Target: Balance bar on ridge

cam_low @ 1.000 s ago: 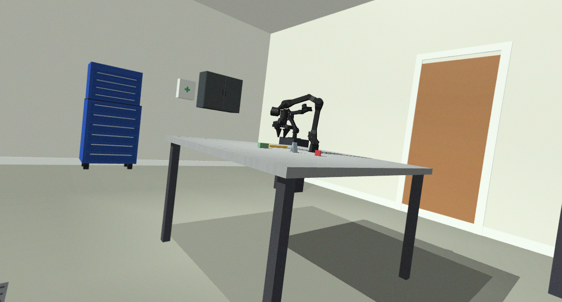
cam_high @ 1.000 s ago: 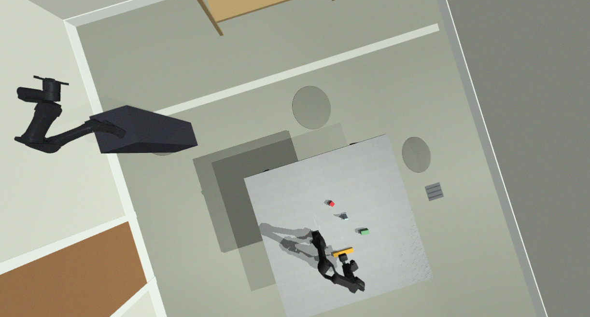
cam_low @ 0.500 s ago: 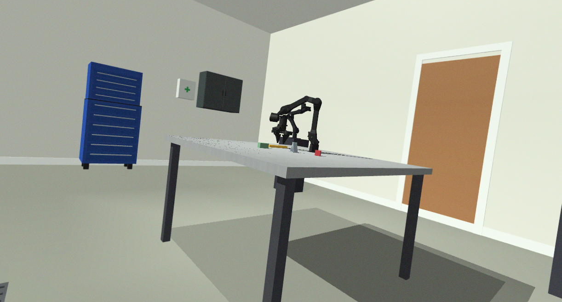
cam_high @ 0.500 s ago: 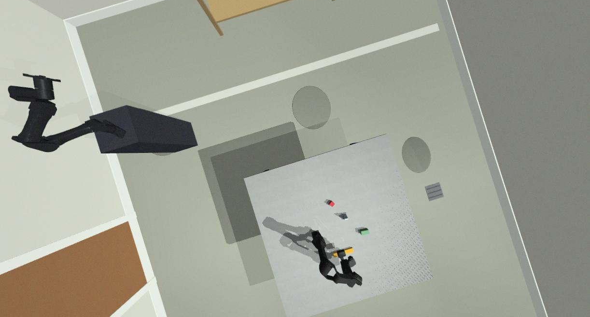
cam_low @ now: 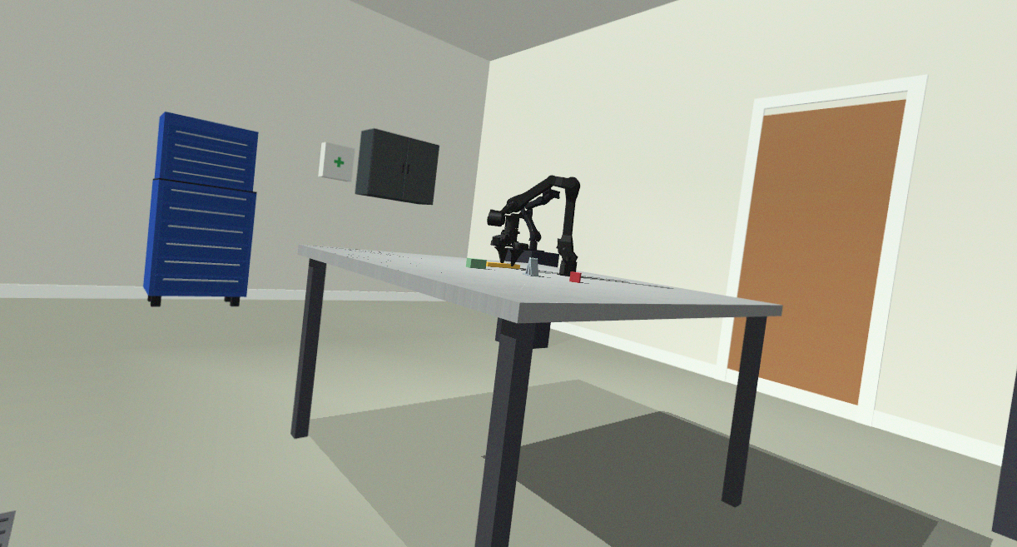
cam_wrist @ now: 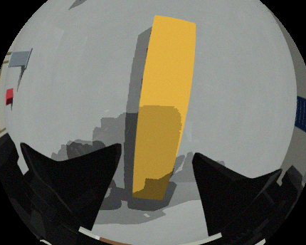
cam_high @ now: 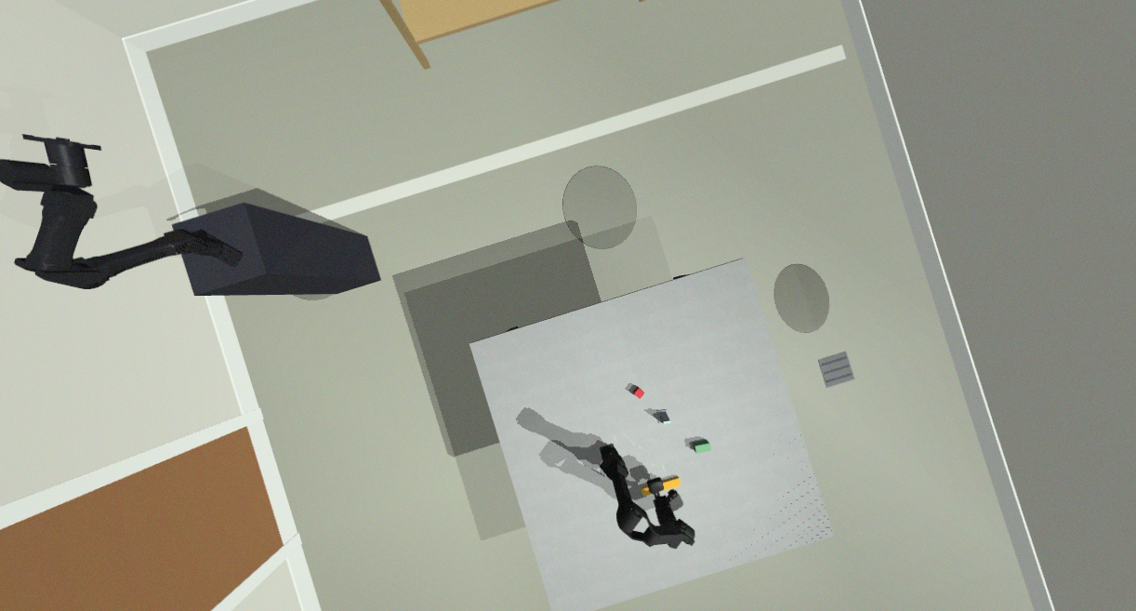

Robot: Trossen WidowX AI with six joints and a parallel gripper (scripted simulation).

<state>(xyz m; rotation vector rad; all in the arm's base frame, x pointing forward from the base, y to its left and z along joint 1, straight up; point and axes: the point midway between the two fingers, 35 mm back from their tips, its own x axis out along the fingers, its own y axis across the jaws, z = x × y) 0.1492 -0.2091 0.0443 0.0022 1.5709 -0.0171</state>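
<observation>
The yellow bar lies 30 mm ahead of my gripper tip. Round my gripper tip: green block (250 mm ahead, 120 mm to the left, 10 mm above); then red block (430 mm to the left, 60 mm ahead, 10 mm above).
</observation>
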